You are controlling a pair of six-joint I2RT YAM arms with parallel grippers.
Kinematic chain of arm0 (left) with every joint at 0, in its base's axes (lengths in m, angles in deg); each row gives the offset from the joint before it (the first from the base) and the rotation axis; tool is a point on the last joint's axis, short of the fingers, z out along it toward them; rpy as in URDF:
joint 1: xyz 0 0 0.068 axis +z
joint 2: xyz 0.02 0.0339 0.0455 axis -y
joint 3: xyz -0.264 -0.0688 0 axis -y
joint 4: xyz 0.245 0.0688 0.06 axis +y
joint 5: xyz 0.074 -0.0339 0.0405 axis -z
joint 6: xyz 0.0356 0 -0.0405 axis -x
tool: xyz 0 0 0 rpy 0 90 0
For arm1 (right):
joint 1: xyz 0 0 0.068 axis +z
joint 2: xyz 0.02 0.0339 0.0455 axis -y
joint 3: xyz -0.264 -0.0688 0 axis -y
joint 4: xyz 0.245 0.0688 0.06 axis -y
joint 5: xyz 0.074 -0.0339 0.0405 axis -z
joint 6: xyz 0.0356 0 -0.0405 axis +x
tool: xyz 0 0 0 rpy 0 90 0
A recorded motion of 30 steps. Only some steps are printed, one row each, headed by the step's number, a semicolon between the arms.
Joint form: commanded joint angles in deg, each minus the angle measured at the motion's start. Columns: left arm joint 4, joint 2, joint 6, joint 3, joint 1, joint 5; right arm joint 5, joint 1, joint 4, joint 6, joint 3, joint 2.
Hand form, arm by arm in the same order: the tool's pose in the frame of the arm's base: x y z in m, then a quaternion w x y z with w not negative. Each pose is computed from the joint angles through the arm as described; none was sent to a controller.
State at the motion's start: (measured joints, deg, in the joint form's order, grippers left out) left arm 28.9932 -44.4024 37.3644 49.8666 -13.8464 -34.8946; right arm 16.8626 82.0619 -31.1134 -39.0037 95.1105 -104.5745
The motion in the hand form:
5: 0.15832 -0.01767 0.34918 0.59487 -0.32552 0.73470 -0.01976; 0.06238 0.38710 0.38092 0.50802 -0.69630 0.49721 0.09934
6: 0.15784 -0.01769 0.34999 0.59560 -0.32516 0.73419 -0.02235; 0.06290 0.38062 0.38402 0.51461 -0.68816 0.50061 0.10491
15: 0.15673 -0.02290 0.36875 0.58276 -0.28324 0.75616 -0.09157; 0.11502 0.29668 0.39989 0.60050 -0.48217 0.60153 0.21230
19: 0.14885 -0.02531 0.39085 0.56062 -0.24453 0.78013 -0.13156; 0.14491 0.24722 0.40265 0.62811 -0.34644 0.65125 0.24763
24: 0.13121 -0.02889 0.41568 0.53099 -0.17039 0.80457 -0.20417; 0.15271 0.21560 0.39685 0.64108 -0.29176 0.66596 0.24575
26: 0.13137 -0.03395 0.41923 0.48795 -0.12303 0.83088 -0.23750; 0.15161 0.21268 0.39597 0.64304 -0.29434 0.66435 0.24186
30: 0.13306 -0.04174 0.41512 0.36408 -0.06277 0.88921 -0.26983; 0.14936 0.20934 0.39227 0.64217 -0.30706 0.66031 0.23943
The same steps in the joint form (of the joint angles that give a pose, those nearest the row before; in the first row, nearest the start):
5: -0.72 1.57 0.18 0.72 0.35 1.16; -2.18 0.10 3.07 3.49 1.05 7.79
6: -0.70 1.68 0.23 0.83 0.34 1.37; -2.18 -0.11 4.00 4.11 -0.37 9.34
15: 2.03 0.64 0.22 5.50 0.32 11.02; -5.15 -11.95 22.48 22.04 -19.84 26.84
19: 8.64 -0.44 -0.61 12.02 0.32 18.24; -5.40 -21.02 28.17 33.54 -27.06 34.30
24: 15.82 -0.42 -2.80 19.06 0.33 30.74; -5.27 -25.82 29.97 36.99 -32.35 39.61
26: 20.42 -2.44 -4.63 22.07 0.31 38.54; -5.31 -25.98 29.96 36.38 -32.97 40.32
30: 34.08 -7.71 -8.21 27.69 0.27 50.09; -6.33 -26.12 29.95 35.16 -34.27 41.36

